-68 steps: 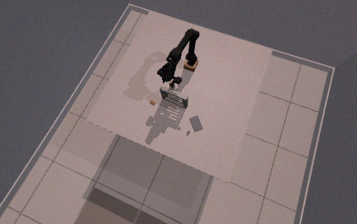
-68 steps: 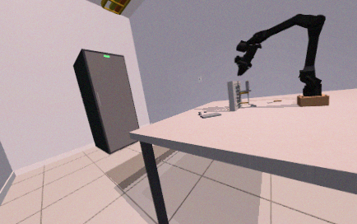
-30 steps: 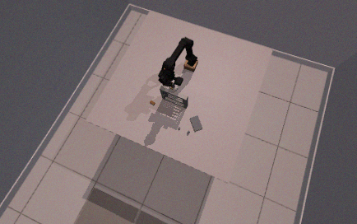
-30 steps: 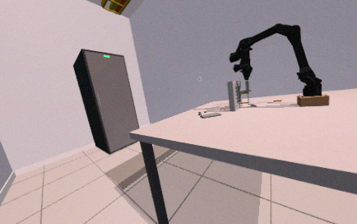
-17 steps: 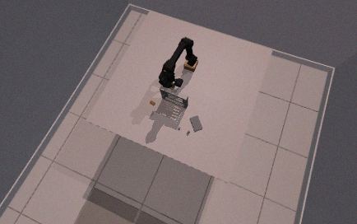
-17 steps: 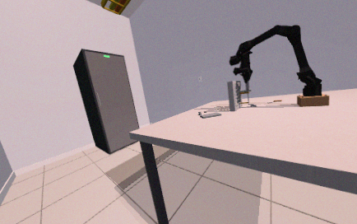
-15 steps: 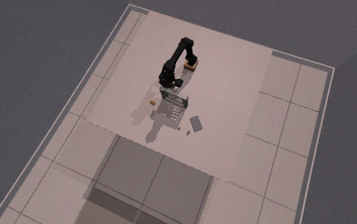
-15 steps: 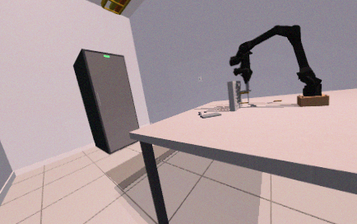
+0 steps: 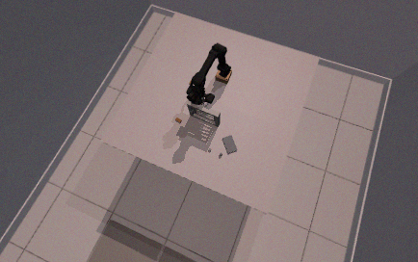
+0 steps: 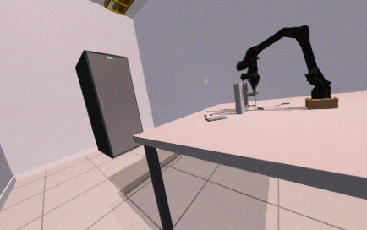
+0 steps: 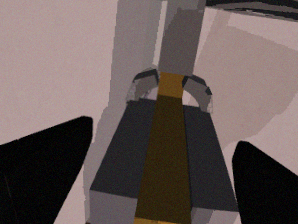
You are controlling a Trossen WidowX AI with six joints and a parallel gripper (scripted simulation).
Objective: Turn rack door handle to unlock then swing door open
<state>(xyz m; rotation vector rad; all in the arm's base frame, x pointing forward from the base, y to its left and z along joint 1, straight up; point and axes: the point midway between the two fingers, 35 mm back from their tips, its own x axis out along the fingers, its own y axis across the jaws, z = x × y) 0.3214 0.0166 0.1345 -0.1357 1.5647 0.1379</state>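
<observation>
Now: the upright handle 10 mm behind my gripper tip and 30 mm below it. Also, from my gripper tip: orange block (180 mm ahead, 100 mm to the right, 150 mm below); then flat grey plate (120 mm ahead, 330 mm to the left, 140 mm below).
</observation>
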